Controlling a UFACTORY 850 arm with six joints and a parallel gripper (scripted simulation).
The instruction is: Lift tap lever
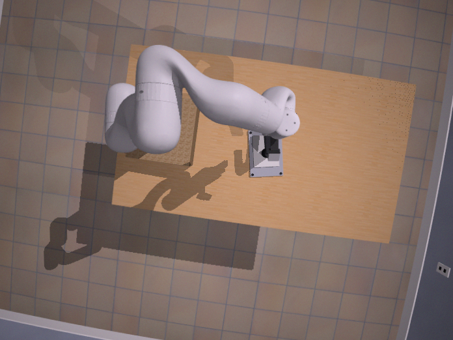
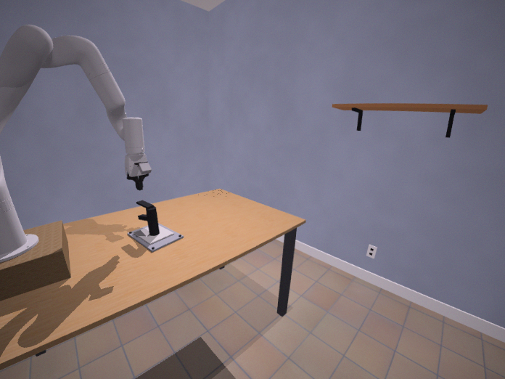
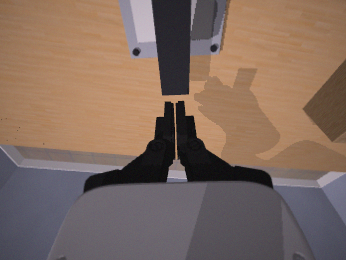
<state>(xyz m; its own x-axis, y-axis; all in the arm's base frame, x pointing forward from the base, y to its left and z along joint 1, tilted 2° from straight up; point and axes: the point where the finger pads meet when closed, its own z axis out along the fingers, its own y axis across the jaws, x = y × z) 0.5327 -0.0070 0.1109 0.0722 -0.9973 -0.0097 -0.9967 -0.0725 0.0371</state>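
The tap lever is 100 mm below my hand and 60 mm to the right of it.
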